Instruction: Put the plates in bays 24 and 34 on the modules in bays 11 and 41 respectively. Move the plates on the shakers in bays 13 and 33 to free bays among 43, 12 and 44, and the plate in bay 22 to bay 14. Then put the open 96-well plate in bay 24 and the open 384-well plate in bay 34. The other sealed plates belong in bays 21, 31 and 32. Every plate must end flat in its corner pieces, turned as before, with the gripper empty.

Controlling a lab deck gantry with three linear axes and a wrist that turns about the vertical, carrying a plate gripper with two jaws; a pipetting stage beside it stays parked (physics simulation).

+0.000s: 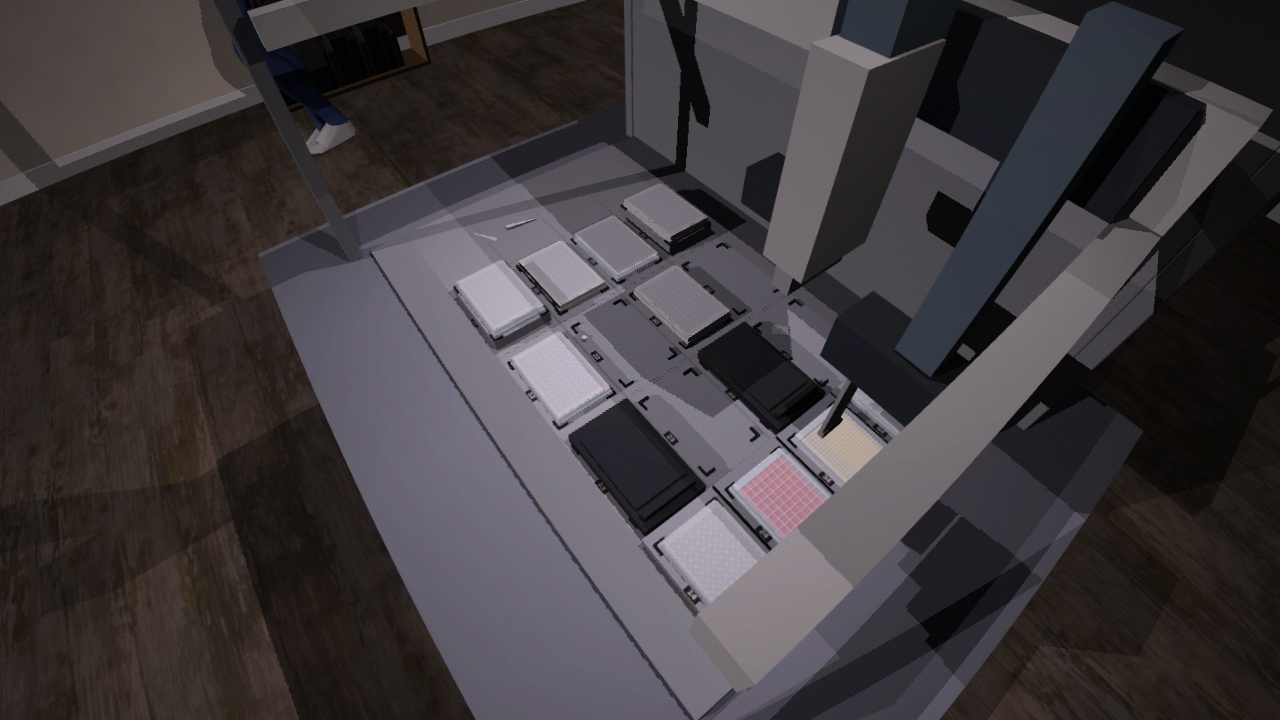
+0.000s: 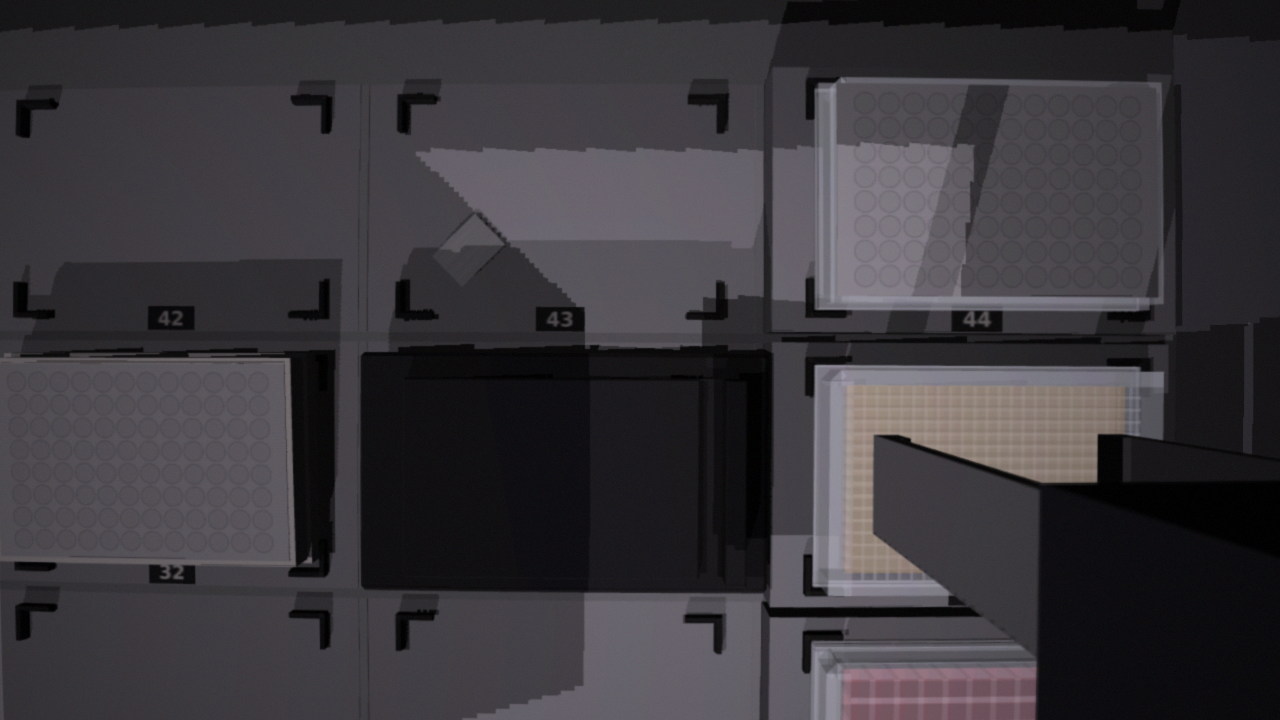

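Where they show: gripper, fingertip midpoint: (image 1: 854, 451) (image 2: 998, 483); robot's base, origin of the base link: (image 1: 459, 297).
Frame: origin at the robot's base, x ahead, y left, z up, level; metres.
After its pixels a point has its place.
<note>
My gripper (image 1: 846, 445) @(x 0.556, y 0.257, z 0.029 m) (image 2: 1000, 465) @(x 0.556, y 0.257, z 0.029 m) is above the beige 384-well plate (image 1: 832, 452) @(x 0.539, y 0.235, z 0.029 m) (image 2: 984, 407) @(x 0.551, y 0.285, z 0.028 m), which sits in bay 34. Its jaws stand narrower than a plate's length, with nothing between them. The pink plate (image 1: 775, 492) @(x 0.530, y 0.146, z 0.022 m) (image 2: 939, 694) @(x 0.536, y 0.178, z 0.027 m) sits in bay 24. A clear-edged plate (image 2: 1056, 197) @(x 0.577, y 0.362, z 0.029 m) is in bay 44. Pale plates are in bay 14 (image 1: 708, 546) @(x 0.530, y 0.041, z 0.029 m), bay 12 (image 1: 559, 376) @(x 0.234, y 0.039, z 0.014 m), bay 32 (image 1: 682, 302) @(x 0.234, y 0.257, z 0.016 m) (image 2: 143, 461) @(x 0.230, y 0.261, z 0.016 m), bay 21 (image 1: 561, 271) @(x 0.066, y 0.151, z 0.014 m) and bay 31 (image 1: 615, 246) @(x 0.071, y 0.252, z 0.014 m). Plates top the modules in bay 11 (image 1: 499, 297) @(x 0.073, y 0.040, z 0.033 m) and bay 41 (image 1: 665, 212) @(x 0.070, y 0.358, z 0.033 m).
Black shakers without plates stand in bay 13 (image 1: 631, 465) @(x 0.401, y 0.035, z 0.023 m) and bay 33 (image 1: 756, 371) @(x 0.394, y 0.249, z 0.024 m) (image 2: 537, 474) @(x 0.387, y 0.259, z 0.024 m). A small square piece (image 2: 469, 248) @(x 0.355, y 0.347, z 0.001 m) lies in bay 43. A small round piece (image 1: 584, 337) @(x 0.191, y 0.108, z 0.004 m) lies in bay 22. A beam (image 1: 939, 429) @(x 0.617, y 0.049, z 0.400 m) crosses the right side. The pale pipetting stage (image 1: 827, 161) hangs behind.
</note>
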